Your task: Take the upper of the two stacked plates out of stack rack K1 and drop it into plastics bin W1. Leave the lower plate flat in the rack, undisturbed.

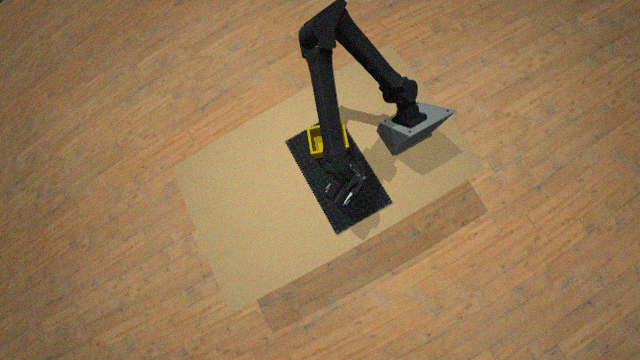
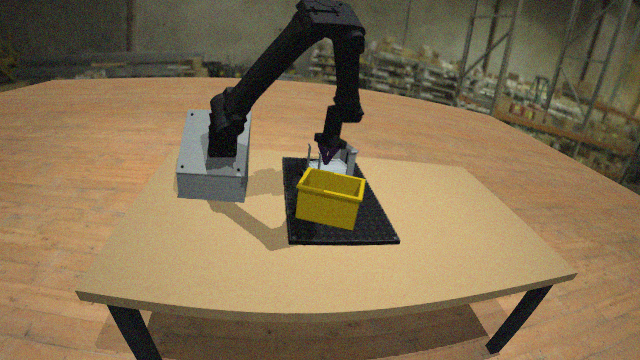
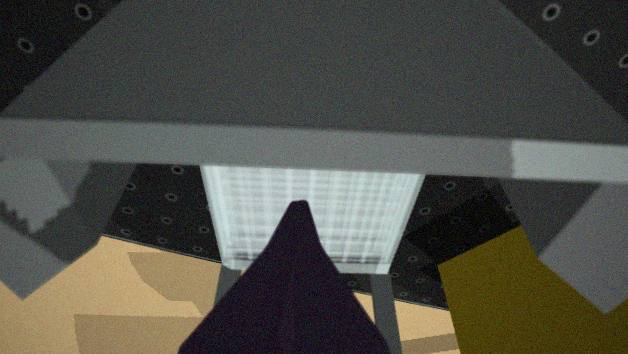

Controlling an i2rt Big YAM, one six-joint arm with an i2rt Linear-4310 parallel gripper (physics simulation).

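Seen in the pictures: gripper, fingertip midpoint: [image 2: 325,164] [image 3: 300,210]; arm's base at its link origin: [image 1: 409,120] [image 2: 223,138].
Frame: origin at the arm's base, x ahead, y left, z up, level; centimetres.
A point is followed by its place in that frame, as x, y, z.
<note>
Clear ribbed plates [image 2: 338,166] {38.5, 7.5, -10.7} [image 3: 360,215] {34.8, 6.1, -10.7} lie flat in stack rack K1 [image 2: 351,161] {42.2, 5.7, -7.7} [image 3: 300,147], which has a tall grey wall at one end and slim posts at the other. They are seen mostly from above, and I cannot tell the upper plate from the lower. My gripper [image 2: 326,163] {34.2, 8.5, -10.7} [image 3: 300,210] {34.2, 8.5, -10.7} points down inside the rack area, its dark purple fingers shut together with nothing between them. Its tips are over the plates; whether they touch is unclear. Yellow bin W1 [image 1: 315,154] {39.7, -11.1, -9.6} [image 2: 327,206] {29.4, -19.5, -10.1} [image 3: 510,295] {30.1, -7.1, -11.6} stands beside the rack, with no plate visible in it.
The rack and bin stand on a black perforated board [image 1: 367,200] {30.1, 18.9, -15.8} [image 2: 350,236] {35.4, -25.0, -15.8} [image 3: 167,200] {26.2, 14.5, -15.8} on the tan table [image 1: 240,210] {86.4, -9.0, -17.1} [image 2: 200,280] {-1.4, -40.7, -17.1}. The arm's grey base block [image 1: 392,140] {7.7, 2.3, -7.3} [image 2: 212,187] {-2.5, -7.5, -12.6} stands beside the board. The rack's posts and wall rise close around the fingers.
</note>
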